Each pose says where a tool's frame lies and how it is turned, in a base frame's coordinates. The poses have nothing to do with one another.
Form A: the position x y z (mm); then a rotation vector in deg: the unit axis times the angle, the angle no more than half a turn.
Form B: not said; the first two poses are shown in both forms.
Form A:
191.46 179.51 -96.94 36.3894 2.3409 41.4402
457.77 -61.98 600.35 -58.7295 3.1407 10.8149
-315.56 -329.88 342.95 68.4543 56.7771 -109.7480
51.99 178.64 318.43 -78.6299 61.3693 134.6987
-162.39 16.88 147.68 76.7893 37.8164 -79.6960
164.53 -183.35 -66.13 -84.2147 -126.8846 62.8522
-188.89 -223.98 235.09 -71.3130 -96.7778 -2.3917
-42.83 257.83 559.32 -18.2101 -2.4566 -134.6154
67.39 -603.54 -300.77 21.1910 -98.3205 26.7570
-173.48 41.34 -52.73 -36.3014 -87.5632 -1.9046
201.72 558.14 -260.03 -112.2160 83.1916 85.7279
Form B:
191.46 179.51 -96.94 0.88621 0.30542 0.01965 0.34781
457.77 -61.98 600.35 0.86690 -0.48956 0.02618 0.09015
-315.56 -329.88 342.95 0.33167 0.45717 0.37918 -0.73295
51.99 178.64 318.43 0.10793 -0.46639 0.36401 0.79896
-162.39 16.88 147.68 0.52284 0.55969 0.27563 -0.58087
164.53 -183.35 -66.13 0.13270 -0.50665 -0.76336 0.37813
-188.89 -223.98 235.09 0.49820 -0.51425 -0.69789 -0.01725
-42.83 257.83 559.32 0.37571 -0.12421 -0.01676 -0.91822
67.39 -603.54 -300.77 0.61514 0.16053 -0.74482 0.20270
-173.48 41.34 -52.73 0.67682 -0.28186 -0.67989 -0.01479
201.72 558.14 -260.03 0.14005 -0.67792 0.50258 0.51790

